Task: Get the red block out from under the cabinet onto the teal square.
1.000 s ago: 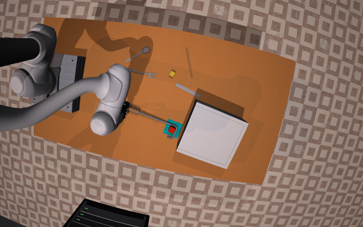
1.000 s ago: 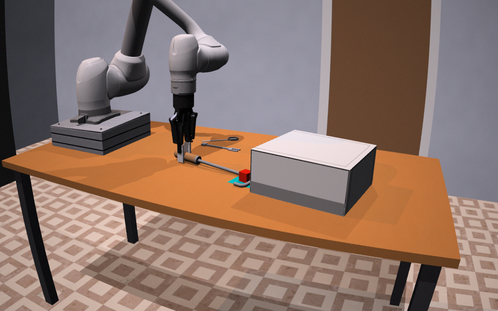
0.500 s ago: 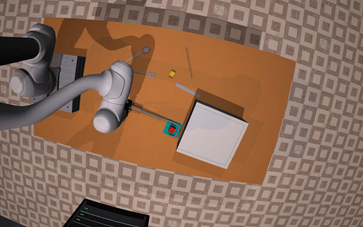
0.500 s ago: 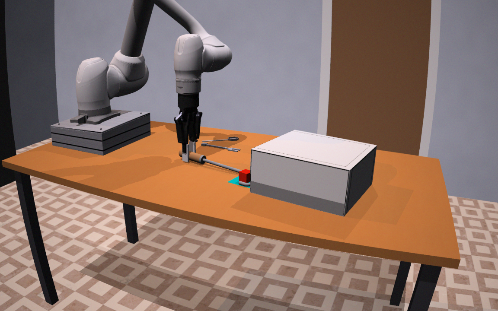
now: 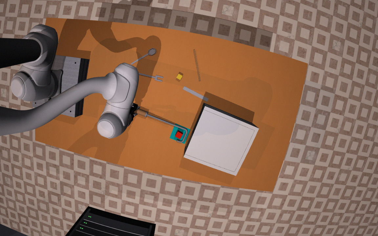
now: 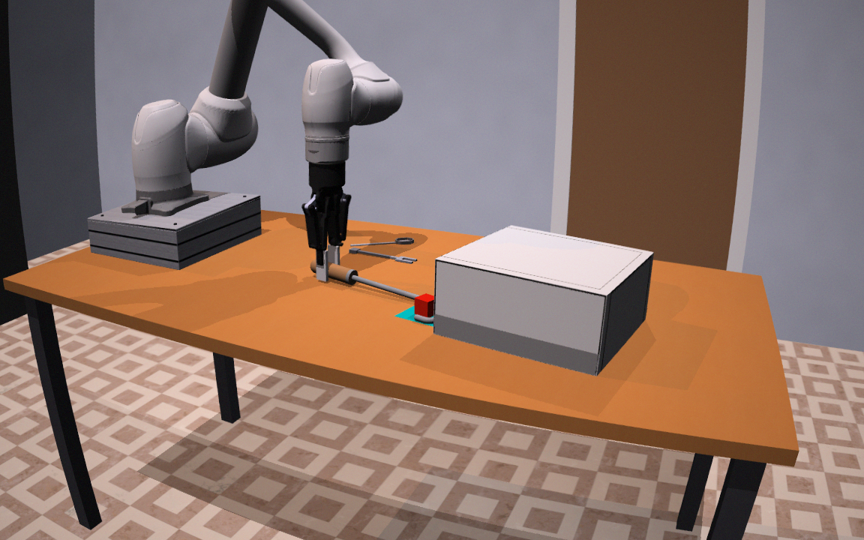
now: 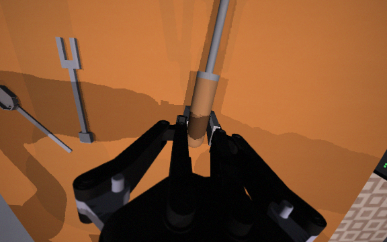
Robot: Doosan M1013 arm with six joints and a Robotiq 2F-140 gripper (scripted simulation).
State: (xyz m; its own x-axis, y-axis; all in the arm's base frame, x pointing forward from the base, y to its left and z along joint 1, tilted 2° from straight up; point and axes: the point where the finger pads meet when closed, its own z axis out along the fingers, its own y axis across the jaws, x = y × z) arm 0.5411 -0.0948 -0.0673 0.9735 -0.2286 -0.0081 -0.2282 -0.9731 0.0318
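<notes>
My hand is 13 cm short of the hook tool, 7 cm to the left of it and 2 cm above it. Also, from my hand: teal square 26 cm ahead, 10 cm to the right, 4 cm below; forked tool 4 cm ahead, 20 cm to the left, 3 cm below; red block 26 cm ahead, 10 cm to the right, 2 cm below.
</notes>
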